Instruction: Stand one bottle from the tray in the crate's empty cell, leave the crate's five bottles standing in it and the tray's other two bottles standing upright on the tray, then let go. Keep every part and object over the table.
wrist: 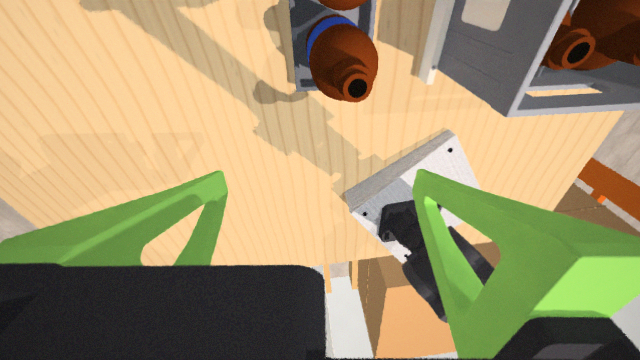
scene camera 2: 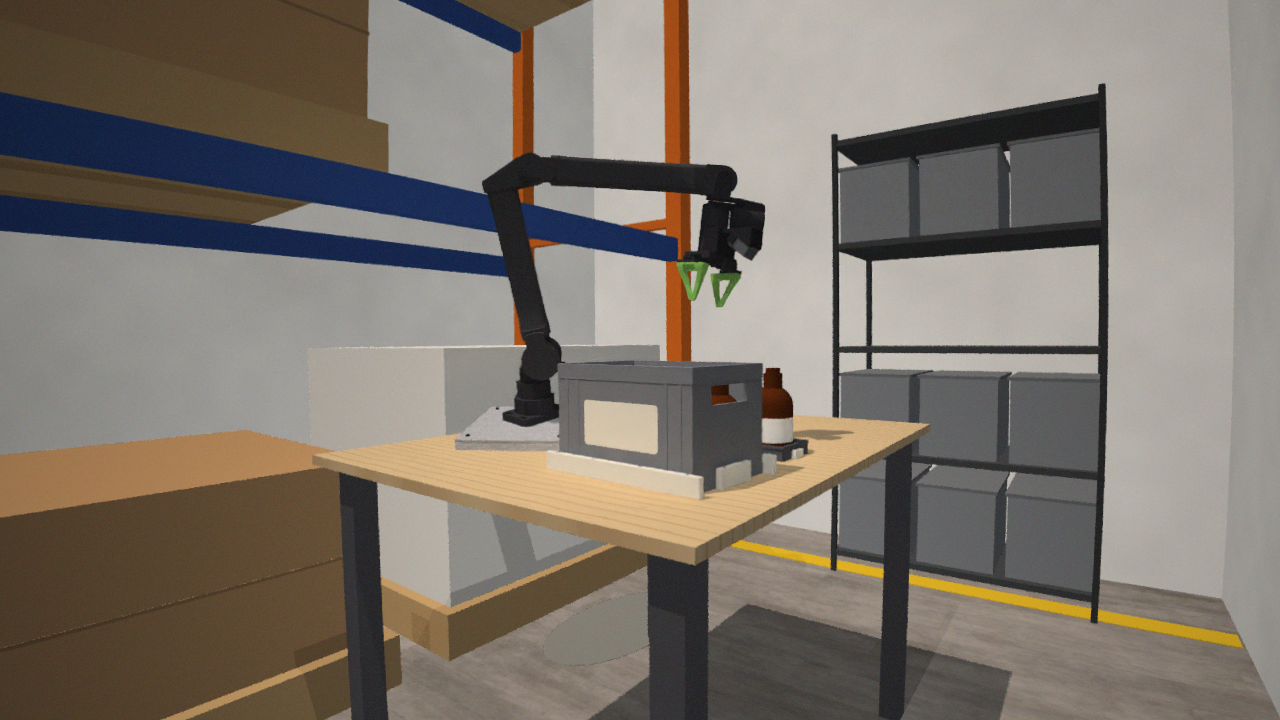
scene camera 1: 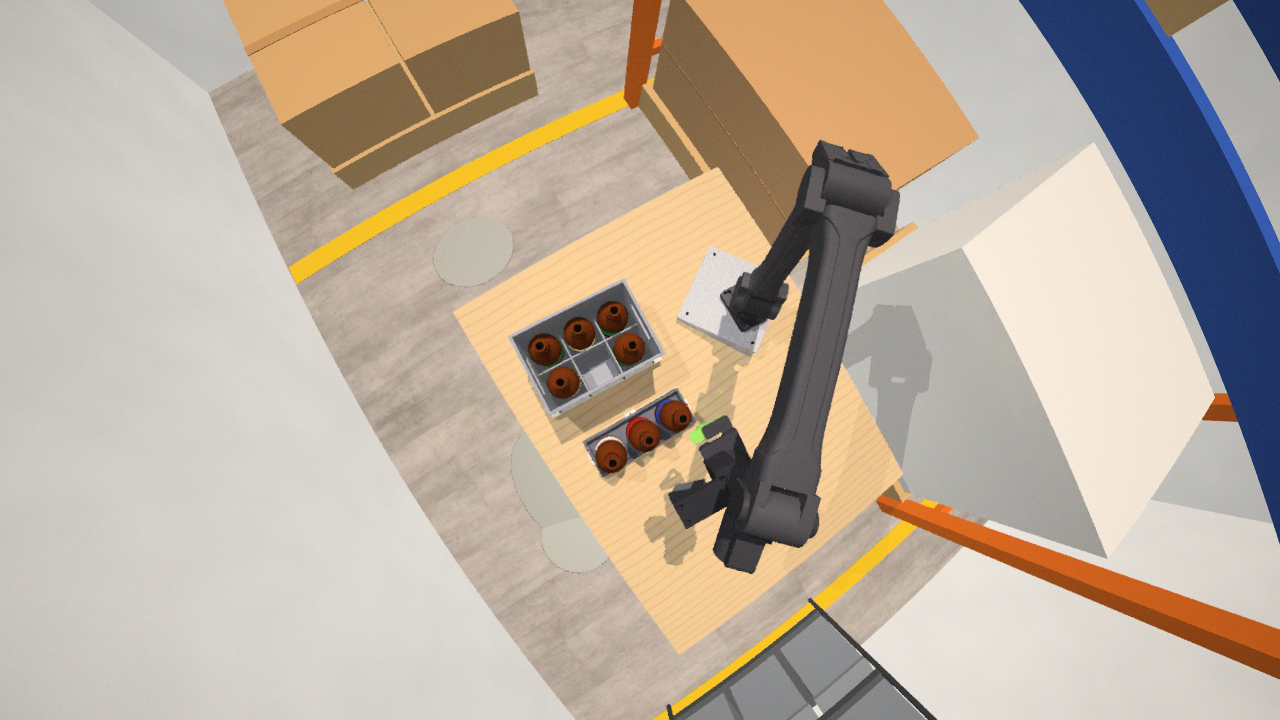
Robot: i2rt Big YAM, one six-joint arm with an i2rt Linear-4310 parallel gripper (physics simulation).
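Places are measured from the arm's base along level axes (x down, y ahead, z right), in metres.
Where they show: gripper, fingertip midpoint: (wrist: 320,180) (scene camera 2: 706,304) (scene camera 1: 711,448); arm's base, link origin: (wrist: 407,217) (scene camera 2: 535,416) (scene camera 1: 743,306).
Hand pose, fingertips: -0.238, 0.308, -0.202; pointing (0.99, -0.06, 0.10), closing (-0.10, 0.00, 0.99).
Note:
Things, the pixels of their top centre, and the offset from my fingertips, as dx, dy, dz. Level surfaces: height alone.
- grey crate, top centre: (scene camera 2: 658,363) (scene camera 1: 587,344) +0.111, +0.107, +0.282
- dark tray, top centre: (scene camera 2: 730,436) (scene camera 1: 640,432) +0.261, +0.086, +0.042
- white-banded, top centre: (scene camera 2: 772,367) (scene camera 1: 612,463) +0.126, +0.176, +0.037
- red-banded, top centre: (scene camera 1: 649,440) +0.126, +0.086, +0.041
- blue-banded, top centre: (wrist: 357,88) (scene camera 1: 683,418) +0.126, -0.002, +0.047
- wooden table, surface height: dx +0.286
The grey crate (scene camera 1: 610,386) (scene camera 2: 680,420) (wrist: 480,60) stands on the table with several brown bottles upright in it. Its empty cell (scene camera 1: 598,371) is in the row nearer the tray, between two bottles. The dark tray (scene camera 1: 682,394) (scene camera 2: 787,450) (wrist: 302,84) holds three upright brown bottles in a row: white-banded (scene camera 1: 611,455) (scene camera 2: 776,402), red-banded (scene camera 1: 642,435) and blue-banded (scene camera 1: 674,414) (wrist: 345,60). My gripper (scene camera 2: 706,302) (wrist: 320,180) is open and empty, high above the table, beyond the blue-banded end of the tray. In scene camera 1 the arm partly hides its fingers.
The arm's pale base plate (scene camera 1: 703,300) (scene camera 2: 487,434) (wrist: 450,162) is beside the crate on the wooden table (scene camera 1: 689,582) (scene camera 2: 501,488) (wrist: 125,200). White strips (scene camera 2: 626,474) lie along the crate's foot. A shelf rack (scene camera 2: 835,358) and stacked boxes (scene camera 1: 823,80) stand beyond the table.

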